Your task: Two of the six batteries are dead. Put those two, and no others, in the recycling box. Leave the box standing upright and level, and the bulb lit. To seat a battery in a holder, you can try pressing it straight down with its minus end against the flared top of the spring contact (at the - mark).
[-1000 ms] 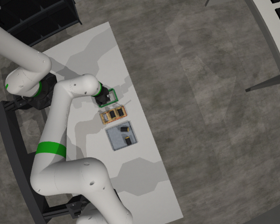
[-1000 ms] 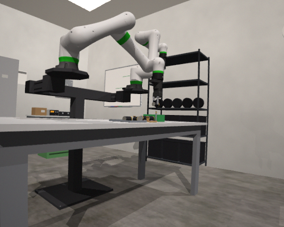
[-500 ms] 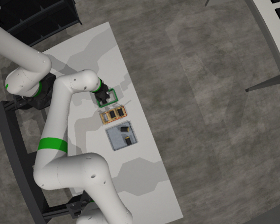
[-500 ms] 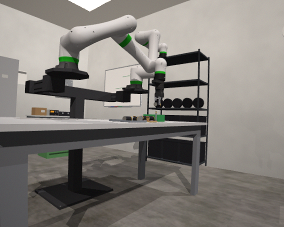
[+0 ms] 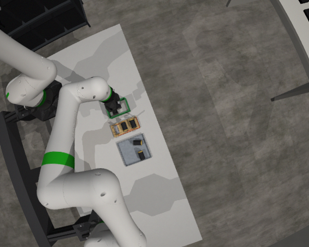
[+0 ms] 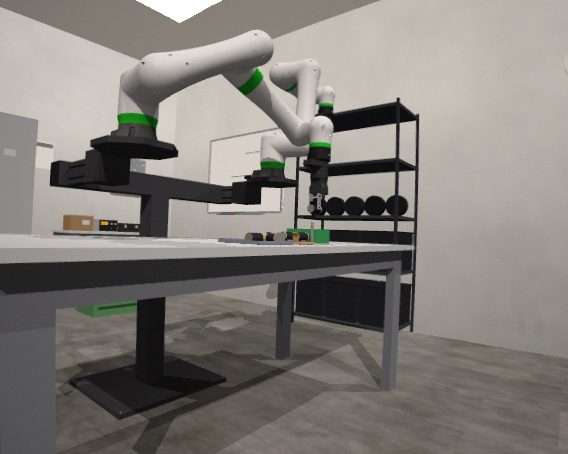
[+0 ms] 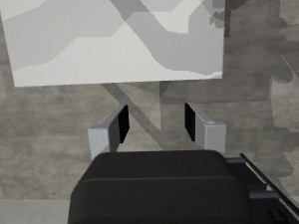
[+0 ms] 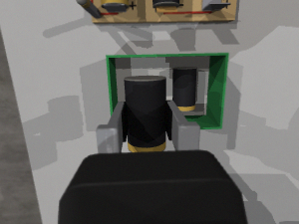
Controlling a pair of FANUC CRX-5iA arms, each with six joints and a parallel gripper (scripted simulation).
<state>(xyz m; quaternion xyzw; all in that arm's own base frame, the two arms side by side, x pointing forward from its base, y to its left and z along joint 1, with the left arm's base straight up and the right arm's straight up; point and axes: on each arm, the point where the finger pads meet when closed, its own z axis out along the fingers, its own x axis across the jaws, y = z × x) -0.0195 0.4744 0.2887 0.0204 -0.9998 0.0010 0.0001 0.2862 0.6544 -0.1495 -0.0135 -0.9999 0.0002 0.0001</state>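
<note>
Now: right hand 3 cm past the green recycling box and 14 cm above it. From my right hand the other things lie so: grey tray 8 cm behind, 31 cm to the right, 16 cm below.
</note>
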